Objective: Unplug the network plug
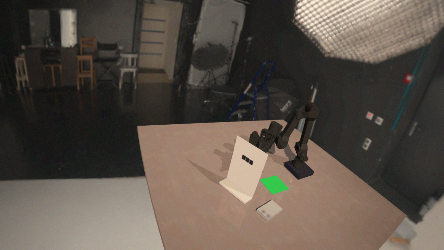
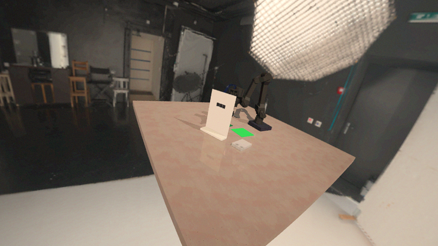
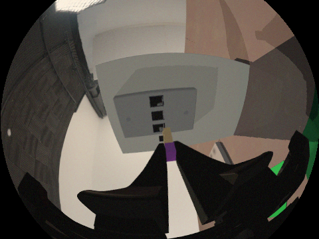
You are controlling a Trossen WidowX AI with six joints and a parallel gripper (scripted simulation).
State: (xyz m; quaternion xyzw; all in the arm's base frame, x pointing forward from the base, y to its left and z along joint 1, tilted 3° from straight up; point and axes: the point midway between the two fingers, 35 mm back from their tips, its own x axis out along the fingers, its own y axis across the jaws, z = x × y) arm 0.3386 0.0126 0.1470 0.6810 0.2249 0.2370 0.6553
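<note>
Now: gripper tip 18 cm above the green marked square, 14 cm past it and 5 cm to the right of it. The rest, counted from my gripper tip: purple network plug: right at my gripper tip; then flat grey box: 21 cm to the left, 17 cm below, 1 cm behind; then white upright panel: 8 cm ahead, 6 cm below, 4 cm to the left.
</note>
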